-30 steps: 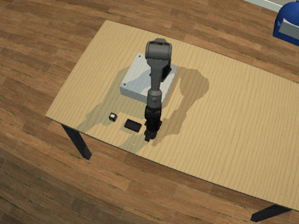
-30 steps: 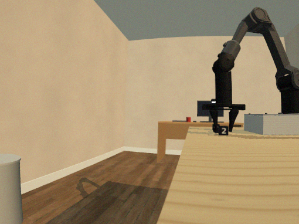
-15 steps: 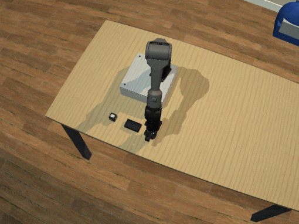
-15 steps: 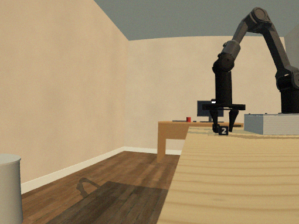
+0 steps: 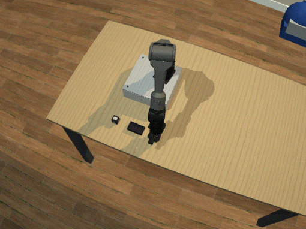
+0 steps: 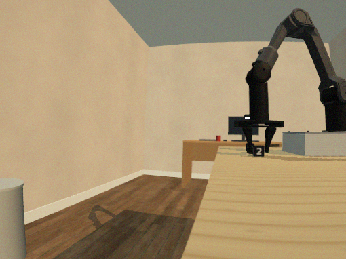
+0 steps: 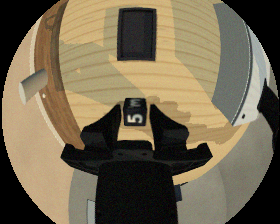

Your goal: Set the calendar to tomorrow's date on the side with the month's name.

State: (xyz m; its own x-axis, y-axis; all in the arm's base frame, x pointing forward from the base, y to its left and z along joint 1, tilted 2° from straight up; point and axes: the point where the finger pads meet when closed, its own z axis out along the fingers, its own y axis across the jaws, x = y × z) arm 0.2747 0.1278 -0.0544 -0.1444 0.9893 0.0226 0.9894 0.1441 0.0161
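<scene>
My hand is right at the black calendar cube. The rest, counted from my hand: calendar tray 10 mm ahead, 110 mm to the right, 10 mm below.
</scene>
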